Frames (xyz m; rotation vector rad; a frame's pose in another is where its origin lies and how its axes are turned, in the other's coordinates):
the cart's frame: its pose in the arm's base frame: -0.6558 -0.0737 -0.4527 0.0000 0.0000 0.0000
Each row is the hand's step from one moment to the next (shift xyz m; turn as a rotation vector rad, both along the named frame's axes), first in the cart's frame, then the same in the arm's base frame.
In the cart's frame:
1: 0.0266 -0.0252 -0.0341 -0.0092 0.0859 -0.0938
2: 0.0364 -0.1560 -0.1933 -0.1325 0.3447 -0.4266
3: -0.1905 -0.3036 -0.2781 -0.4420 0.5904 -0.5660
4: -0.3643 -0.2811 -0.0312 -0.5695 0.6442 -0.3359
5: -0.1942 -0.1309 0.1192 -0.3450 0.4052 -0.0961
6: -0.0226 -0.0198 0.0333 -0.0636 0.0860 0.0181
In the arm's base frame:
1: 0.0266 -0.0252 -0.0341 -0.0092 0.0859 -0.0938
2: 0.0364 -0.1560 -0.1933 -0.1325 0.3447 -0.4266
3: -0.1905 -0.3036 -0.2781 -0.4420 0.5904 -0.5660
4: -0.3643 -0.2811 -0.0312 -0.5695 0.6442 -0.3359
5: -0.1942 -0.1309 0.1192 -0.3450 0.4052 -0.0961
6: -0.0226 -0.0198 0.0333 -0.0636 0.0860 0.0181

